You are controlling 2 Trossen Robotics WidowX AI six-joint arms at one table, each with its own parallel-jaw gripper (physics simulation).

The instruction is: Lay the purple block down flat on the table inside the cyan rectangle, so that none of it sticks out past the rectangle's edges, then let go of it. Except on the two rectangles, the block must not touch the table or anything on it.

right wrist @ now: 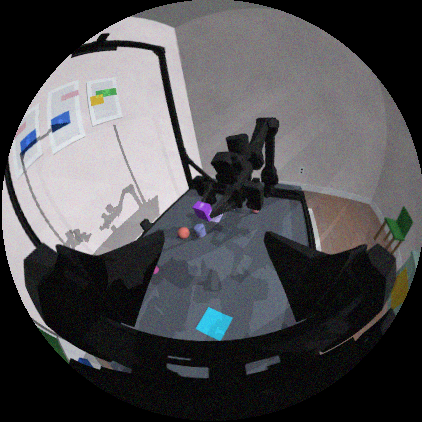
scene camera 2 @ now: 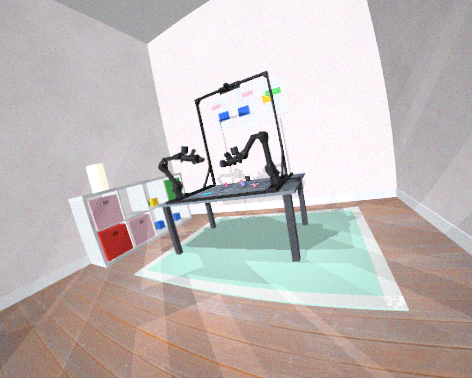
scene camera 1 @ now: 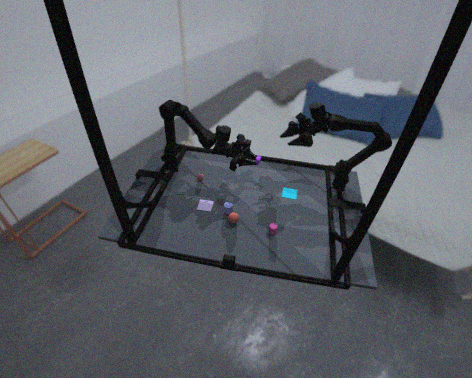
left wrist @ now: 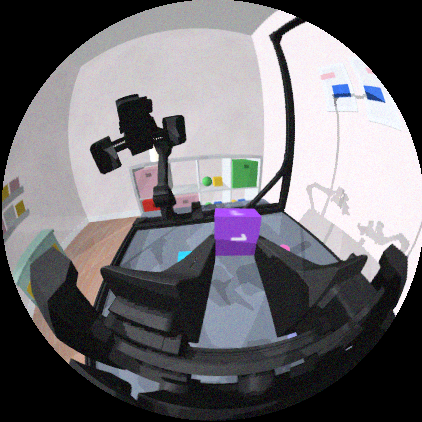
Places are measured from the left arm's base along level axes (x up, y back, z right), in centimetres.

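Pixels of known places: left gripper, between the fingertips: [right wrist: 203, 214] [scene camera 1: 257, 161] [left wrist: 233, 238]; right gripper, between the fingertips: [right wrist: 214, 236] [scene camera 2: 205, 160] [scene camera 1: 283, 140] [left wrist: 149, 148]; left arm's base, origin of its link: [right wrist: 268, 190] [scene camera 2: 276, 183] [scene camera 1: 171, 166]; right arm's base, origin of its link: [scene camera 2: 179, 197] [scene camera 1: 338, 186] [left wrist: 168, 215].
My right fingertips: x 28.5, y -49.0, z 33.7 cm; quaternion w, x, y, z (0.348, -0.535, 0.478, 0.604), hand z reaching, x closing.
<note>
Ahead of a thing's pixels: the offset from my right fingertips to its top centre. "pt": to the spot under its first point. Level surfaces: height alone.
The purple block @(dx -5.3, dy +13.3, dz +1.8 cm) [scene camera 1: 258, 159] [left wrist: 237, 232] [right wrist: 202, 210] is held above the table between the fingertips of my left gripper [scene camera 1: 254, 160] [left wrist: 233, 238], which is shut on it. In the left wrist view a white mark shows on the block's near face. The cyan rectangle @(pt dx -30.4, dy -5.4, dz +5.4 cm) [scene camera 1: 289, 193] [right wrist: 214, 323] lies flat on the table, to the right of the block in scene camera 1; in the left wrist view the rectangle [left wrist: 184, 256] is partly hidden by a finger. My right gripper [scene camera 1: 290, 137] [right wrist: 214, 236] is open and empty, raised above the table at the upper right of scene camera 1.
A lavender rectangle @(pt dx -30.3, dy +38.4, dz +0.0 cm) [scene camera 1: 205, 205] lies left on the table @(dx -30.5 cm) [scene camera 1: 175, 227]. Near it stand a blue-violet cylinder @(dx -26.3, dy +28.9, dz +6.8 cm) [scene camera 1: 228, 206] and a red ball @(dx -25.5, dy +28.8, dz +13.9 cm) [scene camera 1: 233, 218]. A magenta cylinder @(dx -26.4, dy +14.0, dz +25.5 cm) [scene camera 1: 273, 229] stands nearer the front edge. A smaller red ball @(dx -27.1, dy +35.6, dz -19.8 cm) [scene camera 1: 200, 177] lies at the back left. Black frame bars border the table.
</note>
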